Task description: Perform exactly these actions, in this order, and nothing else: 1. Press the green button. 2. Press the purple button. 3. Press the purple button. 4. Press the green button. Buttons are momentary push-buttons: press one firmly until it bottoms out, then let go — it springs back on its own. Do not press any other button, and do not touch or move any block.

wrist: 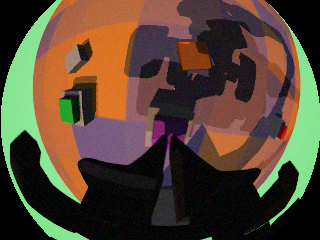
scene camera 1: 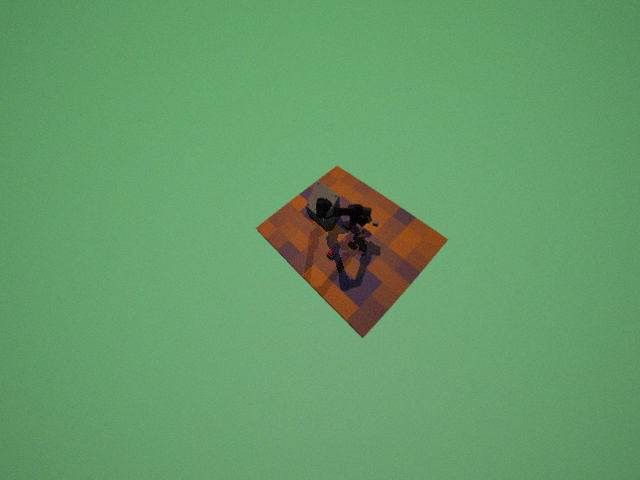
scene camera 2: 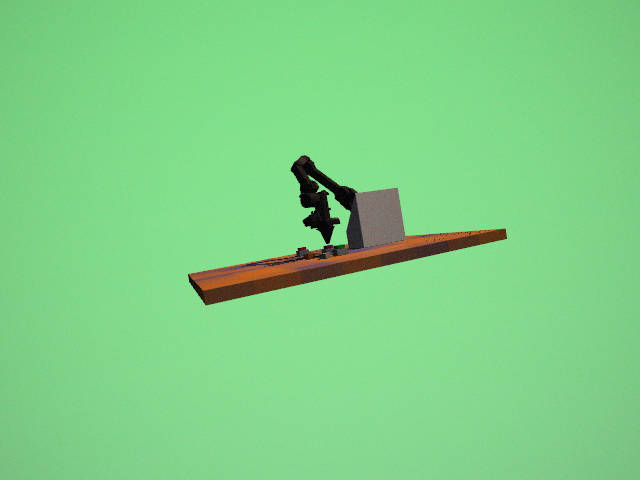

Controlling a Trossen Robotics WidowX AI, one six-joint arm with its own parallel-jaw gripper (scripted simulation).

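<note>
My gripper: shut, holding nothing. Orange block, purple button also in view.
</note>
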